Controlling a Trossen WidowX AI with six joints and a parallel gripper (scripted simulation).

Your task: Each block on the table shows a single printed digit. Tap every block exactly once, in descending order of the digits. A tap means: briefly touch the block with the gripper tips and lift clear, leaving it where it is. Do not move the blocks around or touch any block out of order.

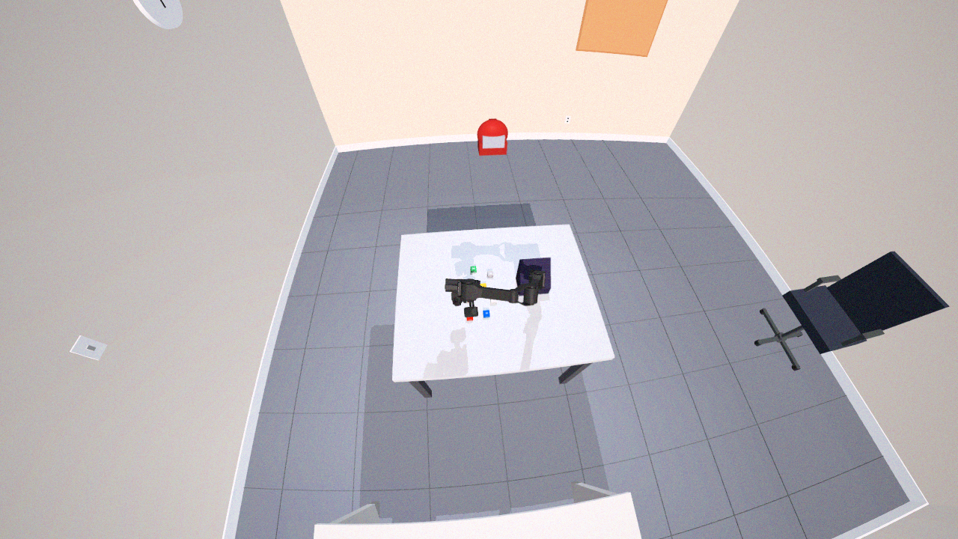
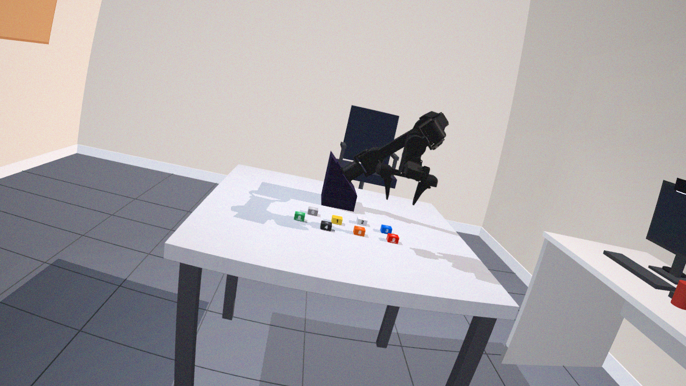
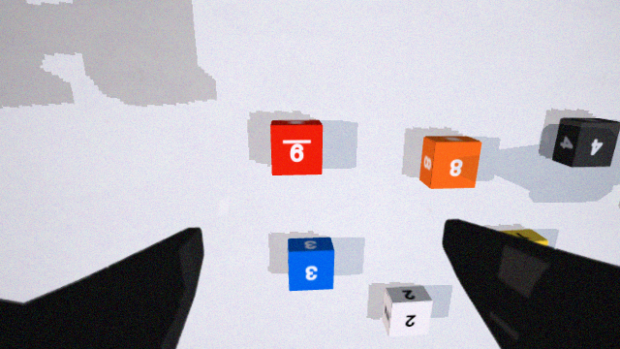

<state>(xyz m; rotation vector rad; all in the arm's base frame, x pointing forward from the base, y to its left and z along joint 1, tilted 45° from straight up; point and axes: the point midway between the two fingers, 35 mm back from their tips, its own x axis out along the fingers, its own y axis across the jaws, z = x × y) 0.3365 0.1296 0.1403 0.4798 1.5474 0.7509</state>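
Right now my gripper tip is 1 cm to the right of the red block and 11 cm above it. Round my gripper tip: orange block 8: 1 cm ahead, 10 cm to the right, 11 cm below; then white block 2: 12 cm behind, 10 cm to the right, 11 cm below; then blue block: 8 cm behind, 1 cm to the right, 11 cm below.
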